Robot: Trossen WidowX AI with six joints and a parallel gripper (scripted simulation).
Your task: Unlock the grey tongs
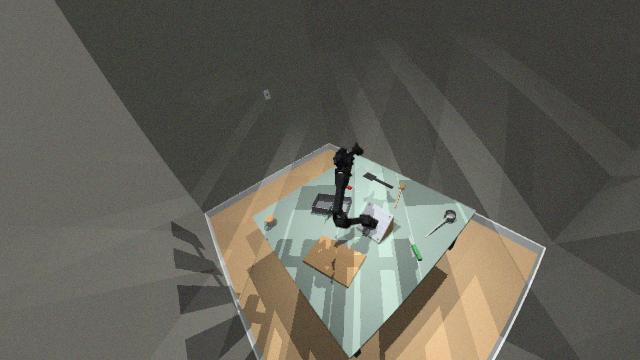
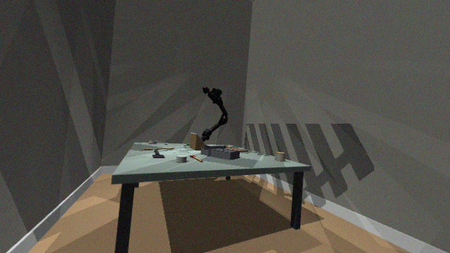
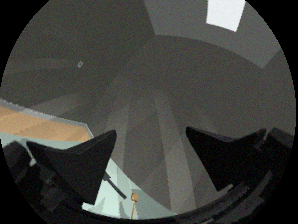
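Right now my gripper tip is 190 mm short of the roasting tin, 110 mm to the right of it and 570 mm above it. Round my gripper tip: black spatula: 100 mm ahead, 390 mm to the right, 590 mm below; then green-handled tool: 510 mm behind, 30 mm to the left, 590 mm below; then wooden board: 160 mm behind, 440 mm to the left, 590 mm below.
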